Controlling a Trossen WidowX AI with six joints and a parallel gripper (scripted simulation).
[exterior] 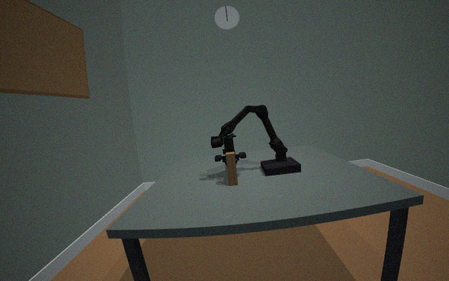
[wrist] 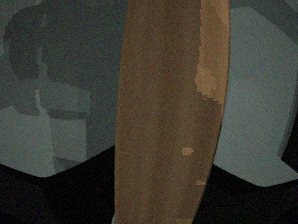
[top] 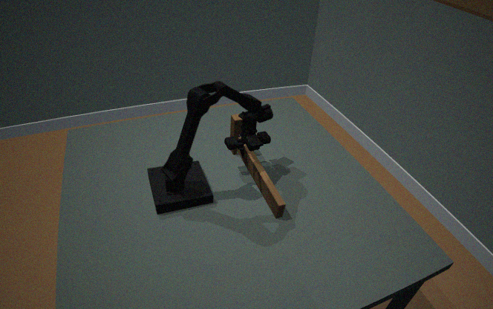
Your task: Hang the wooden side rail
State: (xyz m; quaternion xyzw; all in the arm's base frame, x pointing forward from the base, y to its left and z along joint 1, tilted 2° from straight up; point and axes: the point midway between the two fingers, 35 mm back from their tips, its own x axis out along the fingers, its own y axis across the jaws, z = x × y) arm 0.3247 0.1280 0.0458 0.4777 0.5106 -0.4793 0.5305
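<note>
The headboard post lies 110 mm to the left of my gripper tip, 40 mm above it and 10 mm behind it.
</note>
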